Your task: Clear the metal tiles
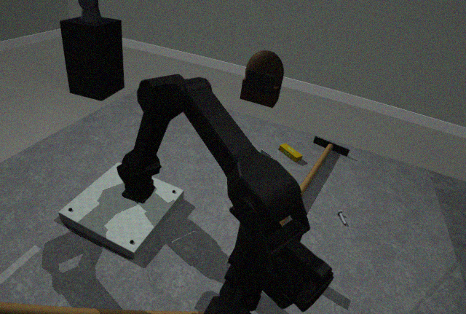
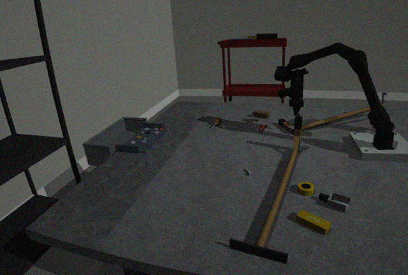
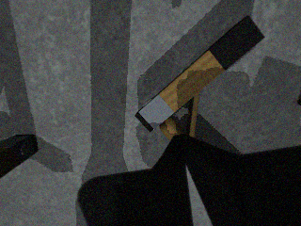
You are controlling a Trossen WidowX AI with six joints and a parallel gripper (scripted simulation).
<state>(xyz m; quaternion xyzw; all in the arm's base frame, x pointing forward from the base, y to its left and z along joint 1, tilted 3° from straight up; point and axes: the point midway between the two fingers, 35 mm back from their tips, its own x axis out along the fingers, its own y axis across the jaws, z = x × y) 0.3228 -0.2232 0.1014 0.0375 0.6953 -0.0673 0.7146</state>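
The yellow tape roll lies 3 cm ahead of my gripper tip, 48 cm to the left of it and 7 cm below it. From my gripper tip the other things lie so: long scraper: 10 cm ahead, 47 cm to the left, 2 cm below; then wooden block: 15 cm ahead, 21 cm to the right, 7 cm below; then grey clamp: 4 cm behind, 54 cm to the left, 7 cm below.
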